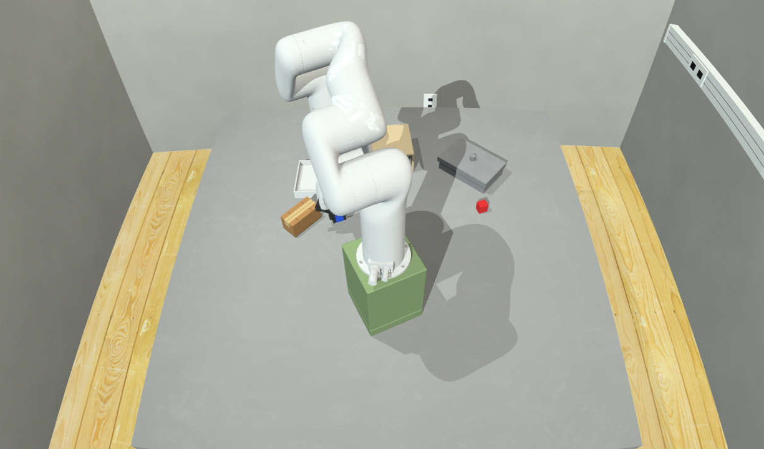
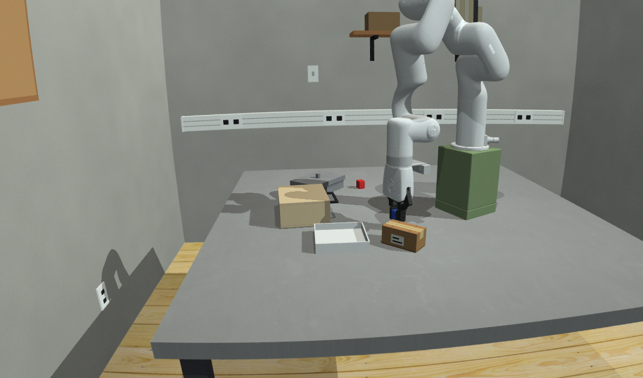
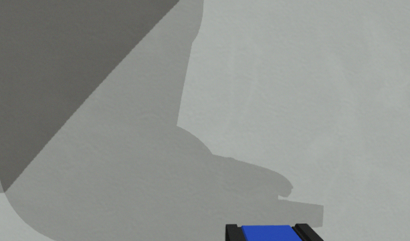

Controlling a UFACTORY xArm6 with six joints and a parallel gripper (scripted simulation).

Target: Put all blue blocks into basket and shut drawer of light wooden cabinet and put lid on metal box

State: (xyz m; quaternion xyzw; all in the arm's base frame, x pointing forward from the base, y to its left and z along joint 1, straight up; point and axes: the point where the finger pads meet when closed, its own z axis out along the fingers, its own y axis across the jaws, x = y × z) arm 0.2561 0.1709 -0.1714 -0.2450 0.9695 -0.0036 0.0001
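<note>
Now: hand 170 mm short of the white basket, 100 mm to the right of it and 40 mm above it. Also, from my hand: light wooden cabinet 290 mm ahead, 100 mm to the right, 10 mm below; then brown cardboard box 120 mm to the left, 10 mm below, 10 mm behind; then red block 430 mm to the right, 110 mm ahead, 30 mm below.
</note>
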